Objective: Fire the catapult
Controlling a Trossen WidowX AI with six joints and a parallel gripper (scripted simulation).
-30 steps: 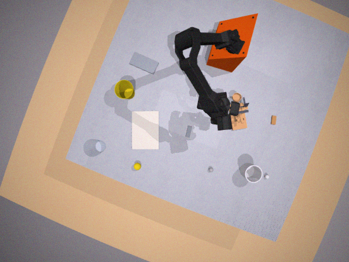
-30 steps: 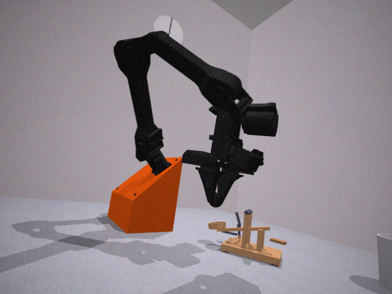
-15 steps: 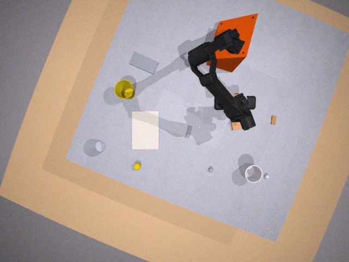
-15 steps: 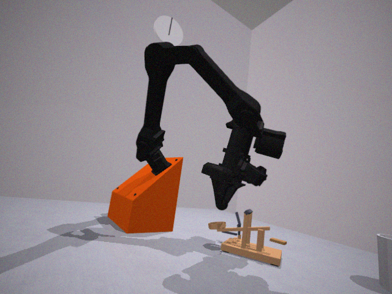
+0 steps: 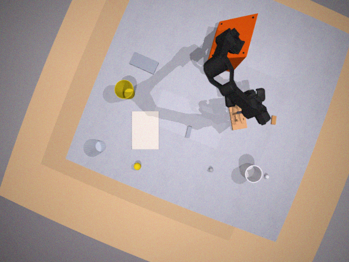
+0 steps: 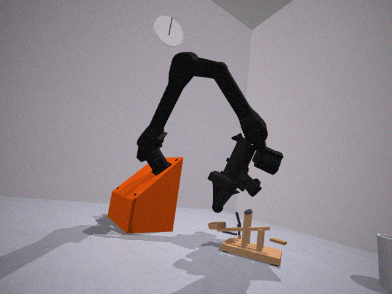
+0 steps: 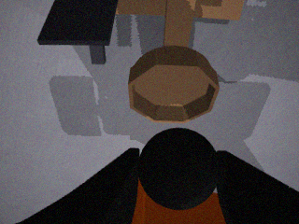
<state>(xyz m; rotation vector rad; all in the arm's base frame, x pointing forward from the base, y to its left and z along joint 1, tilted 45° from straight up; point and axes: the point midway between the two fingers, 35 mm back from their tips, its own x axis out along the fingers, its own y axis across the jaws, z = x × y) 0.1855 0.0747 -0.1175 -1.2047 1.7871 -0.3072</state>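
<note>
My gripper tip is 1 cm below the black ball. The rest, counted from my gripper tip: wooden catapult 5 cm ahead, 5 cm to the left, 4 cm below; then dark lever 1 cm ahead, 6 cm to the left, 4 cm below; then small wooden block 1 cm ahead, 26 cm to the left, 9 cm below.
</note>
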